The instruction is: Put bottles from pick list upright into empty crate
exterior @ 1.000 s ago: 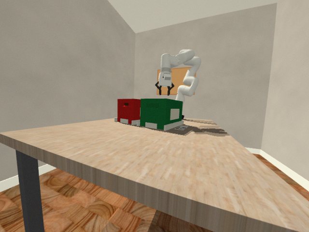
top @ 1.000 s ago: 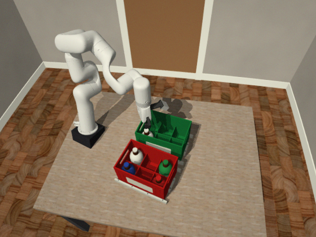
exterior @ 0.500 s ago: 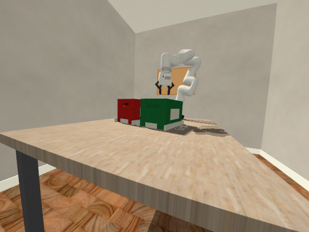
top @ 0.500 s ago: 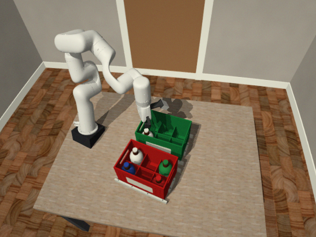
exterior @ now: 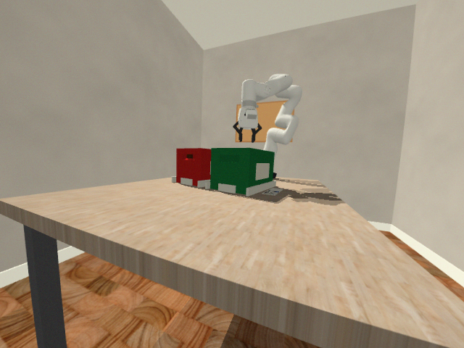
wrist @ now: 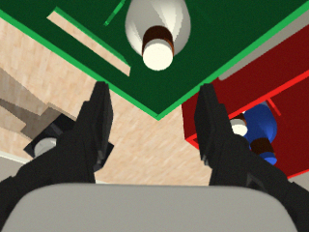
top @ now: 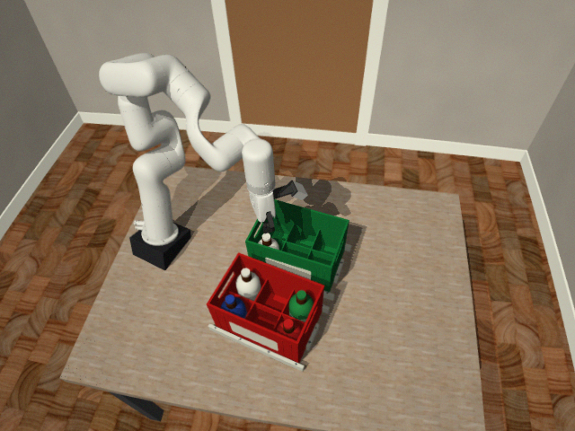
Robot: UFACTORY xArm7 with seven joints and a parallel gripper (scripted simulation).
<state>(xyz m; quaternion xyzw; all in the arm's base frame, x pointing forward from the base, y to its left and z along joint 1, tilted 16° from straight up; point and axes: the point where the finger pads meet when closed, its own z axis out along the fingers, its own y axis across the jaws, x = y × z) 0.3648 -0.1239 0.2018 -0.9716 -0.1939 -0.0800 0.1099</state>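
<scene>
Right now the white-labelled bottle is 15 cm below my hand, 13 cm to the right of it and 5 cm behind it. Round my hand: green crate: 16 cm below, 10 cm ahead, 1 cm to the left; red crate: 21 cm to the right, 16 cm below, 2 cm ahead; green-labelled bottle: 20 cm to the right, 15 cm below, 11 cm ahead.
</scene>
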